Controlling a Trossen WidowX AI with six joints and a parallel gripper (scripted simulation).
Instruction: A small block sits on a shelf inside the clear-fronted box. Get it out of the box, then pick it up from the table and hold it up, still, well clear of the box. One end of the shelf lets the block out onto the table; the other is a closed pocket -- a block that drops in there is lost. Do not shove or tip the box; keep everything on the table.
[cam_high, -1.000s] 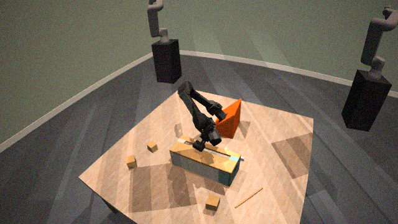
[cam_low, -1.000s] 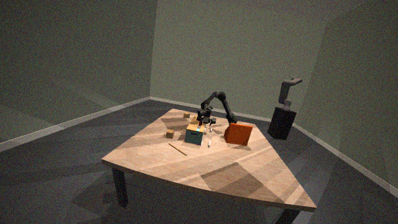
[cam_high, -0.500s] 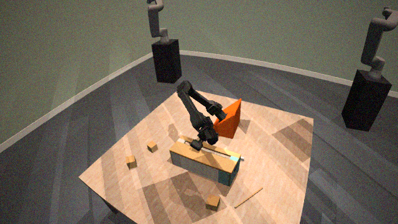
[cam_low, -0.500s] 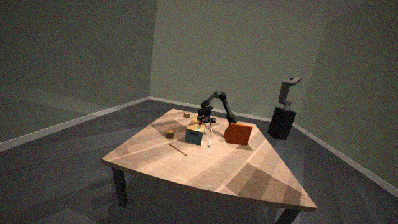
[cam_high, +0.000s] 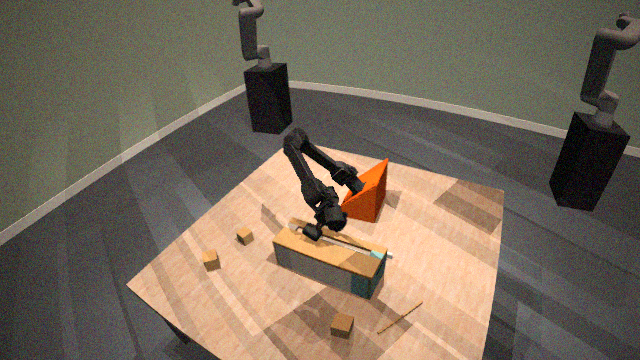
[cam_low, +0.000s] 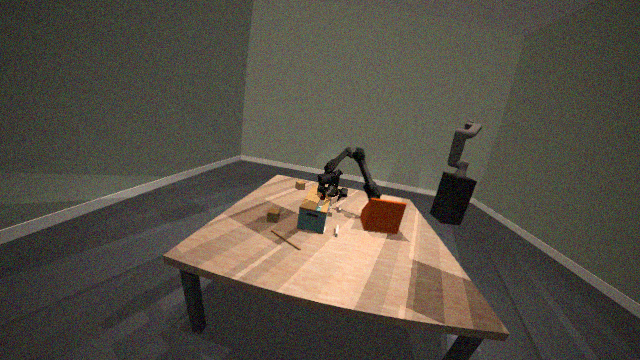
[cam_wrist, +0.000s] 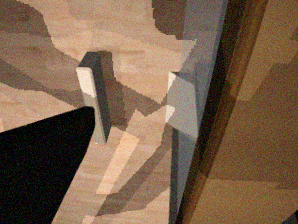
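Right now the red block is 5 cm ahead of my gripper tip and 3 cm to the right of it. Round my gripper tip: thin stick 38 cm to the left, 23 cm ahead, 8 cm below; long box 8 cm to the left, 5 cm ahead, 2 cm below.
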